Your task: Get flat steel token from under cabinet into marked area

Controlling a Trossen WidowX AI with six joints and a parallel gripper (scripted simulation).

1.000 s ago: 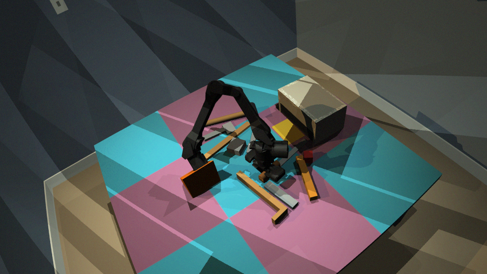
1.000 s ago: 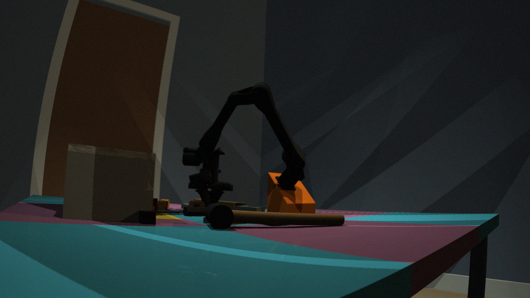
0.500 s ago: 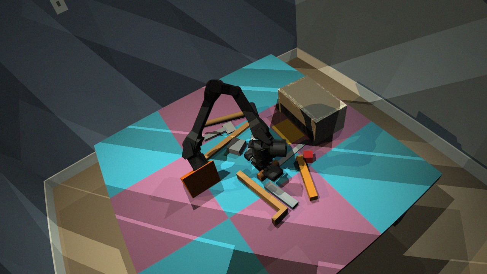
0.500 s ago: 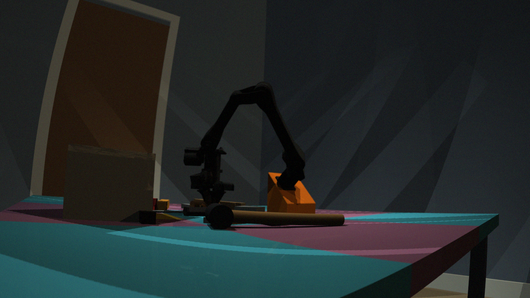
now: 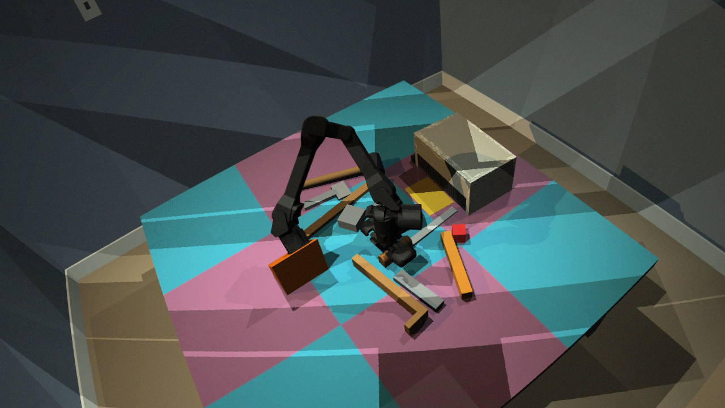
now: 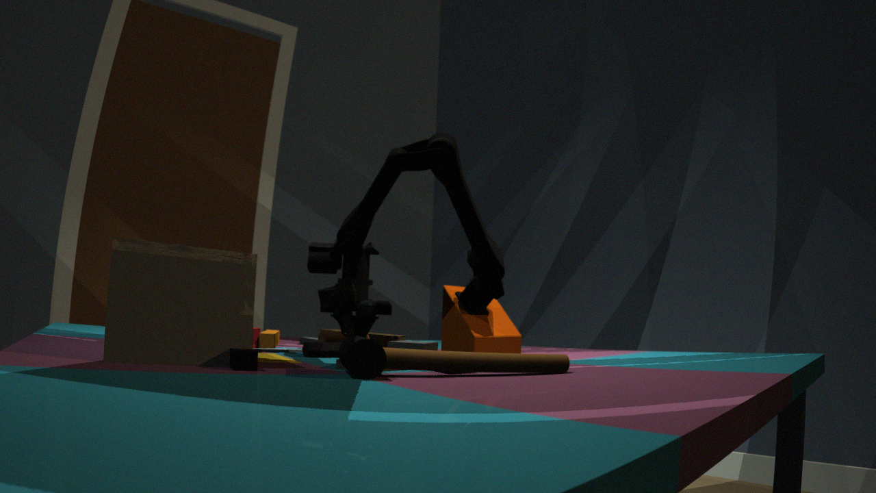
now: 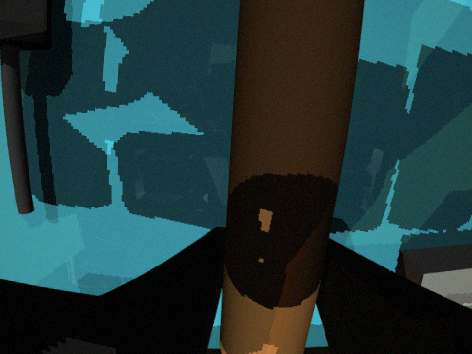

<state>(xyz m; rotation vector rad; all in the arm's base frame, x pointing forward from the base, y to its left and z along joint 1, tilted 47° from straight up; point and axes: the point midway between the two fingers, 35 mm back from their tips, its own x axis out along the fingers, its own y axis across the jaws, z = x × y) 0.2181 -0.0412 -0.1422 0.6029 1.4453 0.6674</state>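
Right now my gripper tip is 130 mm short of the small grey cube and 70 mm to the right of it. The rest, counted from my gripper tip: orange bar 150 mm to the right, 130 mm ahead, 10 mm above; grey bar 140 mm to the right, 10 mm behind; screwdriver 100 mm to the left, 70 mm ahead.
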